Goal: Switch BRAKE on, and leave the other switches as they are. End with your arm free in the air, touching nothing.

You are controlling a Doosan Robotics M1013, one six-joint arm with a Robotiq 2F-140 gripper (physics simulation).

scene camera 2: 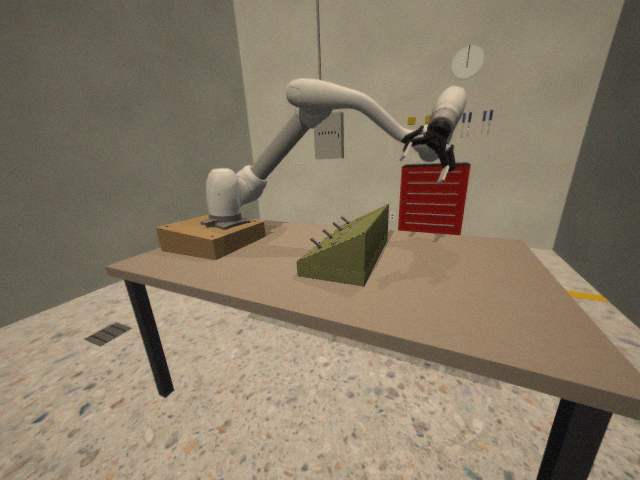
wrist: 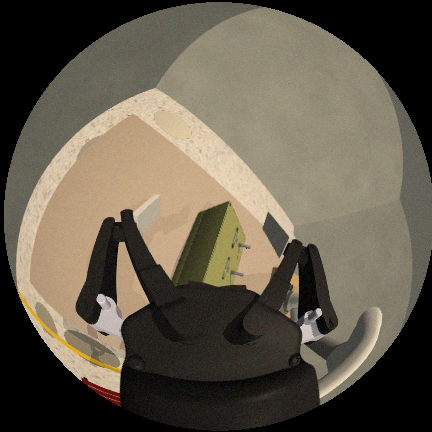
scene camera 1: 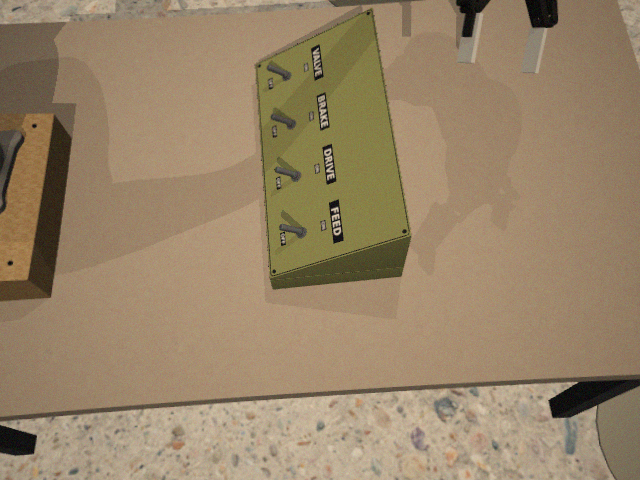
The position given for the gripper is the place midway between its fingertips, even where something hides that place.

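Observation:
Scene camera 1 shows the gripper (scene camera 1: 498, 68), scene camera 2 has the gripper (scene camera 2: 421, 170) too, and the wrist view likewise shows the gripper (wrist: 213, 212).

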